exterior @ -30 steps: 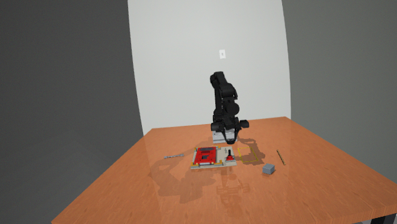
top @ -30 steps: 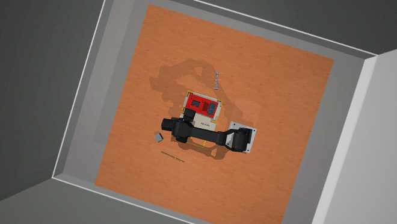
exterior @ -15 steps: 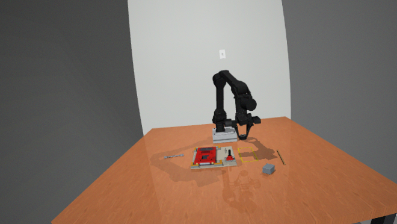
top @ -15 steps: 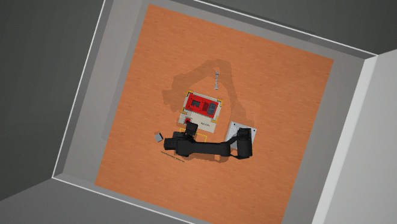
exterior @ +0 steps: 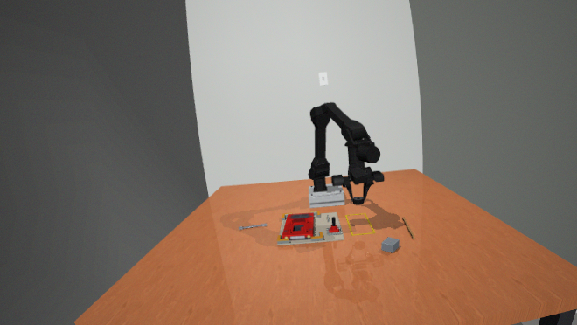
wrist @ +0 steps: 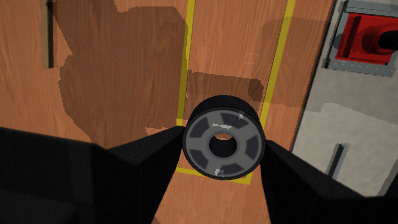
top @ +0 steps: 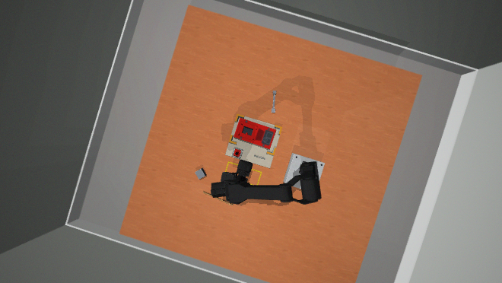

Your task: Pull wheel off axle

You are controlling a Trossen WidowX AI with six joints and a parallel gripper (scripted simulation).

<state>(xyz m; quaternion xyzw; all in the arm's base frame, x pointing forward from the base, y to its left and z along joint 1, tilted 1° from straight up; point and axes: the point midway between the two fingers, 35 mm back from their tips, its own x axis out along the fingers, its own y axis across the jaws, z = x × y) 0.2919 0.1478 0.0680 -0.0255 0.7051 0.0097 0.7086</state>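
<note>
Right now the axle is 100 mm to the right of my gripper tip, 60 mm below it and 60 mm ahead of it. Round my gripper tip: wheel (right at my gripper tip); then thin dark rod (170 mm to the left, 90 mm below, 80 mm ahead).
</note>
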